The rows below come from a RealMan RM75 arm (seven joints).
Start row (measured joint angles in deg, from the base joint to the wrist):
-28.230, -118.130, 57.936, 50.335, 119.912, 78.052, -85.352
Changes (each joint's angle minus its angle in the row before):
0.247, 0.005, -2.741, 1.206, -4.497, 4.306, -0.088
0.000, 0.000, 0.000, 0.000, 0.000, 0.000, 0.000
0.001, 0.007, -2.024, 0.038, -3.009, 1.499, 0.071
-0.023, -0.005, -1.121, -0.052, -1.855, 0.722, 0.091
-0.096, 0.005, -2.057, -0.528, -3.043, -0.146, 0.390
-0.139, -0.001, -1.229, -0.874, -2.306, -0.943, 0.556
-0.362, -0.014, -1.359, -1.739, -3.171, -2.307, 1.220
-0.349, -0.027, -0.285, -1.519, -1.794, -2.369, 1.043
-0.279, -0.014, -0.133, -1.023, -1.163, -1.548, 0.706
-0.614, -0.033, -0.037, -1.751, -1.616, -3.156, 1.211
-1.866, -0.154, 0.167, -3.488, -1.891, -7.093, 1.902
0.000, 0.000, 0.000, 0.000, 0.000, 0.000, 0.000
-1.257, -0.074, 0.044, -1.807, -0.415, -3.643, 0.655
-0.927, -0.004, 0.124, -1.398, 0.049, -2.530, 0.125
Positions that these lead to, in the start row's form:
-27.983, -118.125, 55.195, 51.541, 115.415, 82.358, -85.440
-27.983, -118.125, 55.195, 51.541, 115.415, 82.358, -85.440
-27.982, -118.118, 53.171, 51.579, 112.406, 83.857, -85.369
-28.005, -118.123, 52.050, 51.527, 110.551, 84.579, -85.278
-28.101, -118.118, 49.993, 50.999, 107.508, 84.433, -84.888
-28.240, -118.119, 48.764, 50.125, 105.202, 83.490, -84.332
-28.602, -118.133, 47.405, 48.386, 102.031, 81.183, -83.112
-28.951, -118.160, 47.120, 46.867, 100.237, 78.814, -82.069
-29.230, -118.174, 46.987, 45.844, 99.074, 77.266, -81.363
-29.844, -118.207, 46.950, 44.093, 97.458, 74.110, -80.152
-31.710, -118.361, 47.117, 40.605, 95.567, 67.017, -78.250
-31.710, -118.361, 47.117, 40.605, 95.567, 67.017, -78.250
-32.967, -118.435, 47.161, 38.798, 95.152, 63.374, -77.595
-33.894, -118.439, 47.285, 37.400, 95.201, 60.844, -77.470

